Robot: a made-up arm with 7 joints.
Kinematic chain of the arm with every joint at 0, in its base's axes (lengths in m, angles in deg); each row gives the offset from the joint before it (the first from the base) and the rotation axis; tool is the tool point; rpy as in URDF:
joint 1: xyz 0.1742 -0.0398 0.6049 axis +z
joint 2: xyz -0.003 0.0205 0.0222 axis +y
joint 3: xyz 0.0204 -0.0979 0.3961 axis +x
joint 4: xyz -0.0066 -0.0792 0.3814 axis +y
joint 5: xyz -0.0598 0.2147 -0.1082 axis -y
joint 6: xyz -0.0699 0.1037 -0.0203 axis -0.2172 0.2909 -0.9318
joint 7: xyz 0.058 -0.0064 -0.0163 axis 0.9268 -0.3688 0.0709
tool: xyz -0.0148 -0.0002 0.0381 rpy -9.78 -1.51 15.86
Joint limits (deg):
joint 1: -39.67..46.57
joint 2: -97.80..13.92
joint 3: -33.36..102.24
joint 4: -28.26..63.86
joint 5: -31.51..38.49
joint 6: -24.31..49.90
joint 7: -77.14..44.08
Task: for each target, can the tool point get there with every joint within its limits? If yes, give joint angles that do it. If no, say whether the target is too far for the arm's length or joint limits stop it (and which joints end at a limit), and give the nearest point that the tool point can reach.
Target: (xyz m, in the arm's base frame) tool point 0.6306 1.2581 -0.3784
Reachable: no: too far | nearest point -0.0029 0.6117 0.4162 | short by 1.204 m
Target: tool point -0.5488 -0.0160 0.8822
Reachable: yes | joints -19.71 -67.27 70.21 -14.00 9.18 -4.07 -51.87
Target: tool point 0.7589 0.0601 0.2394
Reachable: no: joint limits stop it (at a limit: joint 1, joint 2, joint 3, joint 4, joint 5, joint 6, joint 7) | nearest point 0.4473 0.1130 1.0375 | short by 0.858 m
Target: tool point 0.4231 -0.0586 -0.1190
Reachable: no: joint limits stop it (at a limit: joint 1, joint 2, joint 3, joint 5, joint 6, joint 7) | nearest point 0.1663 -0.7043 0.3879 | short by 0.860 m
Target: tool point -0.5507 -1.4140 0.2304
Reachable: no: too far | nearest point -0.2572 -0.8205 0.3985 | short by 0.683 m
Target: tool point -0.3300 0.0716 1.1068
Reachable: yes | joints -10.27 -45.74 24.66 -19.72 20.49 43.40 -28.62
